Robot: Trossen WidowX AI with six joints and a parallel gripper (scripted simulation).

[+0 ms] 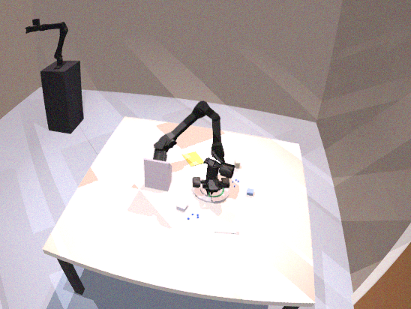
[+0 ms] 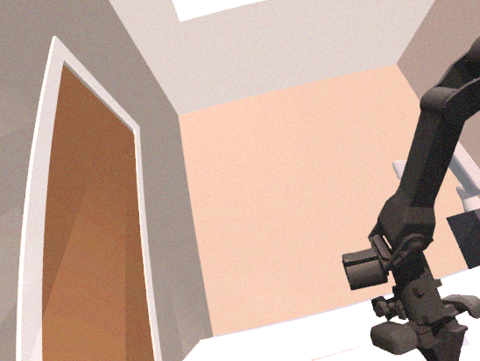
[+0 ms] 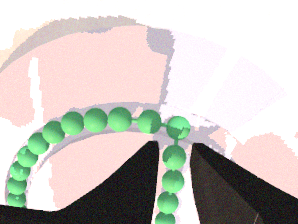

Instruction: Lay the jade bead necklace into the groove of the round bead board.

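Now: gripper tip 50 mm to the right of the round white bead board and 10 mm above it. The rest, counted from my gripper tip: thin rod 120 mm ahead, 230 mm to the right, 10 mm below; then blue block 220 mm ahead, 80 mm to the left, 10 mm below; then cream block 130 mm ahead, 300 mm to the left.
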